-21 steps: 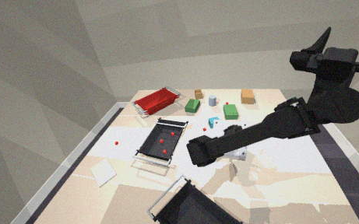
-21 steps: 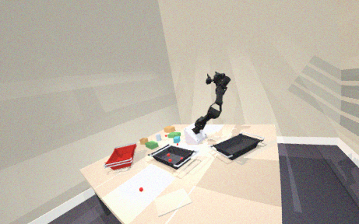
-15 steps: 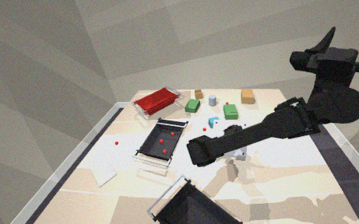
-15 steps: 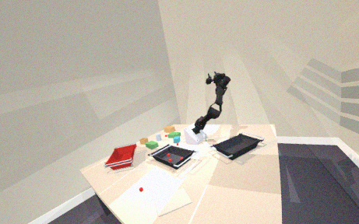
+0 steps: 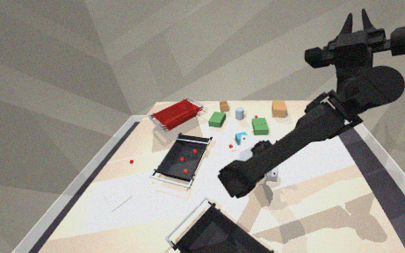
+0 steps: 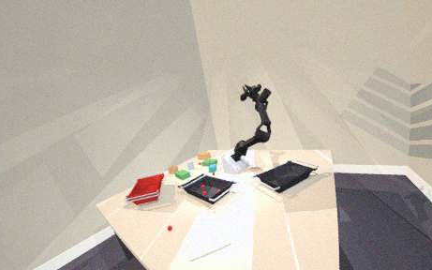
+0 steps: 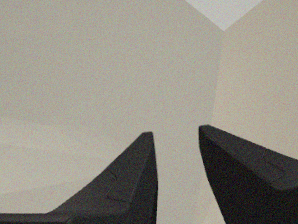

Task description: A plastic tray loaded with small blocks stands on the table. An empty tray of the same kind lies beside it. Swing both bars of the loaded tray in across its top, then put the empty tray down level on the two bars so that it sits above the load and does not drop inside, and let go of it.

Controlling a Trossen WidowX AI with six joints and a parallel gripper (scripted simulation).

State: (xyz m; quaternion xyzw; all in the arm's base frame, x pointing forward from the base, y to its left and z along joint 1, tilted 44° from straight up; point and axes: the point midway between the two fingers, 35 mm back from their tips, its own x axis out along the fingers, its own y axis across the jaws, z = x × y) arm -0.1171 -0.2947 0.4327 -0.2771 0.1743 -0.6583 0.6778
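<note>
The black tray lies 220 mm ahead of my gripper tip, 350 mm to the left of it and 570 mm below it. The rest, counted from my gripper tip: grey cylinder (340 mm ahead, 450 mm to the right, 580 mm below); white sheet (770 mm ahead, 280 mm to the left, 620 mm below).
</note>
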